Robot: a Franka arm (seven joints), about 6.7 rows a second.
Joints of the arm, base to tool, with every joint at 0 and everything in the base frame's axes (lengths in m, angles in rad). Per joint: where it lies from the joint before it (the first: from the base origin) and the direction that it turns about. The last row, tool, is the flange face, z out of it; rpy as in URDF.
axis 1: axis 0 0 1 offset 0.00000 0.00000 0.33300
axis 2: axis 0 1 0 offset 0.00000 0.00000 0.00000
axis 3: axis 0 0 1 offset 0.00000 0.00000 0.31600
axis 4: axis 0 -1 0 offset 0.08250 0.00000 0.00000
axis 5: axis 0 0 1 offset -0.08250 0.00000 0.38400
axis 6: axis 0 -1 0 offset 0.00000 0.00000 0.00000
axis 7: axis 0 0 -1 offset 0.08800 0.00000 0.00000
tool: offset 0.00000 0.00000 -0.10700 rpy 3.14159 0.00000 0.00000
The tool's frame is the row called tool.
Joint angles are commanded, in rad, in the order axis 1, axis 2, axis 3, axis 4, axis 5, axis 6, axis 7. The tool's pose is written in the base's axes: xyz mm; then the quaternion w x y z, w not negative. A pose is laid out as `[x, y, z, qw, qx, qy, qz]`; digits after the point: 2 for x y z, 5 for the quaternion.
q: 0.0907 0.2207 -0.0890 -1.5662 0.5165 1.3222 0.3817
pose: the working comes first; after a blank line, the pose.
Where each joint sits with the arm in this pose, in the base's axes (m; each line is computed from the numbers above, not from the rounded line before):
axis 1: 0.0000 0.0000 0.3330
axis 2: 0.0000 0.0000 0.3330
axis 3: 0.0689 0.0063 0.6413
axis 4: 0.1494 0.0062 0.6233
axis 5: 0.5422 0.0077 0.6219
axis 6: 0.5422 0.0077 0.6219
axis 7: 0.6214 0.0180 0.5851
the tool: 0.5763 0.0674 0.5016

[576.26, 67.42, 501.65, 0.19904, -0.92700, 0.17512, 0.26531]
